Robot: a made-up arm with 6 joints.
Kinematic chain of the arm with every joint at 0, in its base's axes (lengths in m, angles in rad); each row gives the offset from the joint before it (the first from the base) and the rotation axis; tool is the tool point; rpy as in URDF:
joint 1: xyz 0 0 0.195 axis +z
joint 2: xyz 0 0 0 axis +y
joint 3: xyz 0.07 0 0.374 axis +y
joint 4: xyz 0.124 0 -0.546 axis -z
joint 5: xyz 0 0 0 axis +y
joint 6: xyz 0.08 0 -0.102 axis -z
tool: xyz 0 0 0 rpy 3.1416 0 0
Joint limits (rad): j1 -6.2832..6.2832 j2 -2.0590..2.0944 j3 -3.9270..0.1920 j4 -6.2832..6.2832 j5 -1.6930..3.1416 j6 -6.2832..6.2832
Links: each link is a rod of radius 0.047 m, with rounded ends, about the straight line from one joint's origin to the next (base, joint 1, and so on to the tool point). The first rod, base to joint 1, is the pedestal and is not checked.
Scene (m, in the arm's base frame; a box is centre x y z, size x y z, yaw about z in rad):
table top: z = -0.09
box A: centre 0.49 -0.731 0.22 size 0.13 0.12 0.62 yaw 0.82
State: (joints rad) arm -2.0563 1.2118 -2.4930 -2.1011 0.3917 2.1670
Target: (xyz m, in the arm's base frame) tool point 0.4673 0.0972 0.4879
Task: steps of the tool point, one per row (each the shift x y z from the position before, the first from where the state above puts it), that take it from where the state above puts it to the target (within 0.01 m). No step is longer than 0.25 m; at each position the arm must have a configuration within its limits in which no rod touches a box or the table.
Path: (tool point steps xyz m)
1: 0.1860 -0.0382 0.0910
2: 0.1862 0.0186 0.0809
3: 0.1689 0.0706 0.0665
4: 0.1368 0.1117 0.0482
5: 0.0958 0.1383 0.0274
6: 0.1470 0.1733 0.0016
7: 0.0734 0.1993 0.0012
8: -0.0005 0.1965 0.0004
9: -0.0640 0.1681 -0.0005

